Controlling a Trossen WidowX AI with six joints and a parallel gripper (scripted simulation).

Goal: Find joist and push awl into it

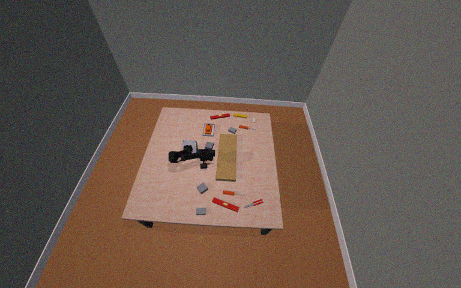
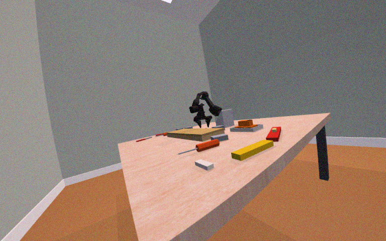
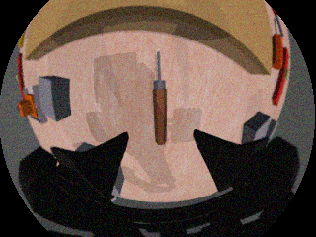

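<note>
Right now the awl is 5 cm ahead of my gripper tip and 1 cm below it. Round my gripper tip: grey tray 6 cm ahead, 43 cm to the left, 1 cm below; then square indicator 6 cm ahead, 46 cm to the left, 4 cm above; then stud finder 6 cm ahead, 44 cm to the left, 3 cm above.
</note>
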